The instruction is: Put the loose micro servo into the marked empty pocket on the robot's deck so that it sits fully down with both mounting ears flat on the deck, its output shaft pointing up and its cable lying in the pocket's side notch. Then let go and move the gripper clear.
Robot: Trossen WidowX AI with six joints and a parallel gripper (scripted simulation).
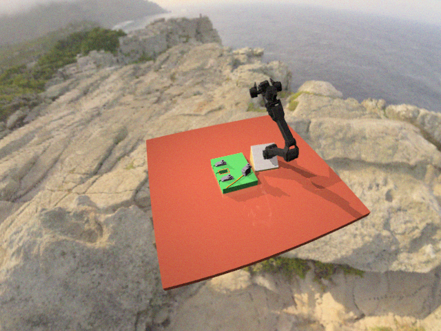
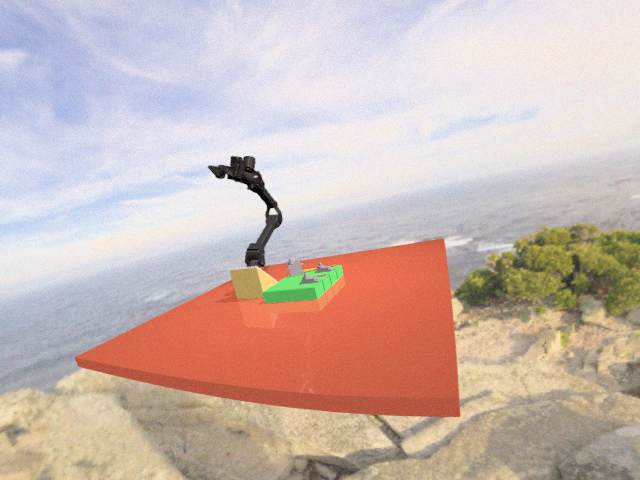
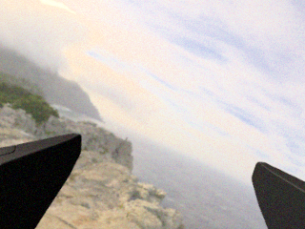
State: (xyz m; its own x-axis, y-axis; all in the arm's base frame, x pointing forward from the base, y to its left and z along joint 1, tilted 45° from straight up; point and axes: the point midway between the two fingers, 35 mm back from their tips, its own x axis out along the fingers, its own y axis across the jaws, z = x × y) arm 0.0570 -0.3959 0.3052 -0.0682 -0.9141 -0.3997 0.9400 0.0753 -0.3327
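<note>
Right now the green deck is 580 mm below my gripper tip, 180 mm ahead of it and 140 mm to the left of it.
</note>
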